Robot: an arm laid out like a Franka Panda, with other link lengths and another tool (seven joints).
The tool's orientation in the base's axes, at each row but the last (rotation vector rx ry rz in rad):
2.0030 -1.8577 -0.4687
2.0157 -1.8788 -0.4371
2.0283 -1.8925 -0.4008
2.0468 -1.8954 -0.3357
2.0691 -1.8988 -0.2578
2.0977 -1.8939 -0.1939
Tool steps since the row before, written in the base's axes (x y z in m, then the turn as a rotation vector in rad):
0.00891 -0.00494 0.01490 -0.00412 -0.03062 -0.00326
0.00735 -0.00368 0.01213 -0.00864 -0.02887 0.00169
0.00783 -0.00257 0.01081 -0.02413 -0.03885 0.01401
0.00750 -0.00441 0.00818 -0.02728 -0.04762 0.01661
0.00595 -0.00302 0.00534 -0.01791 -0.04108 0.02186
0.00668 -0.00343 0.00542 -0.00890 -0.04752 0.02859
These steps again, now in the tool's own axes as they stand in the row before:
0.00570 -0.00032 -0.01712 0.03019 0.00401 0.00612
0.00436 -0.00082 -0.01397 0.02818 0.01017 0.00367
0.00340 -0.00229 -0.01296 0.03726 0.02999 -0.00034
0.00545 -0.00339 -0.01007 0.04585 0.03443 -0.00079
0.00403 -0.00348 -0.00669 0.04073 0.02710 -0.00964
0.00474 -0.00434 -0.00667 0.04886 0.02120 -0.01784

